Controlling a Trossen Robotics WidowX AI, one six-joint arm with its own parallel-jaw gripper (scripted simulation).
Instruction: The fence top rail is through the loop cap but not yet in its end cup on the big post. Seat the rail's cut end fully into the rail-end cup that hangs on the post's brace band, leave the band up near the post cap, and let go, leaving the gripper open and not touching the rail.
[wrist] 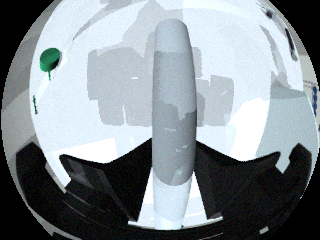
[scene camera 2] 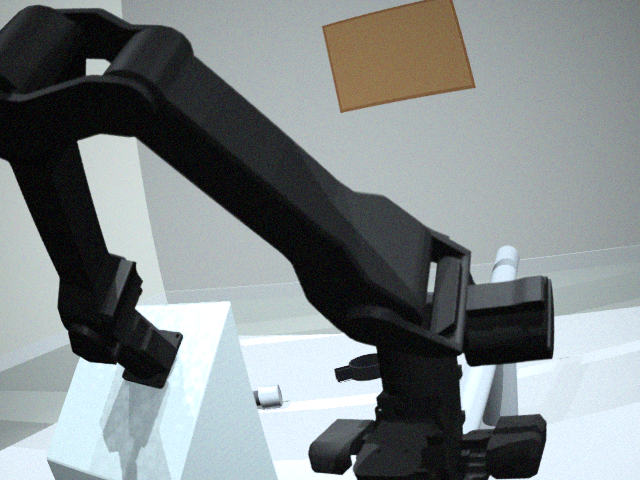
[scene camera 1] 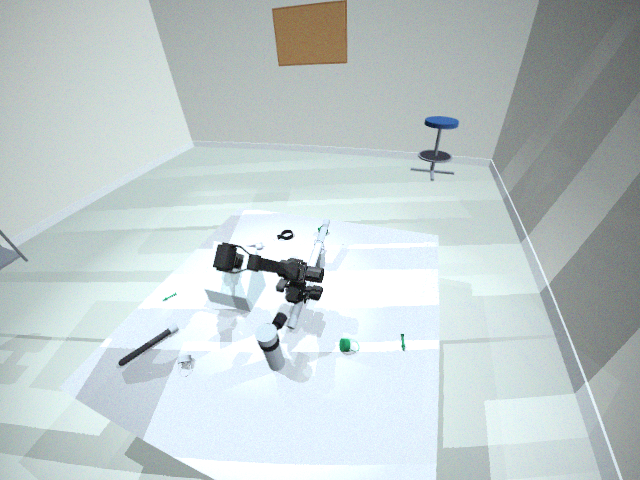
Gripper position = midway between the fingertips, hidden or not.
Observation:
In view: my gripper (scene camera 1: 301, 302) and a rail (scene camera 2: 475, 384).
My gripper shows as well in the wrist view (wrist: 171, 141).

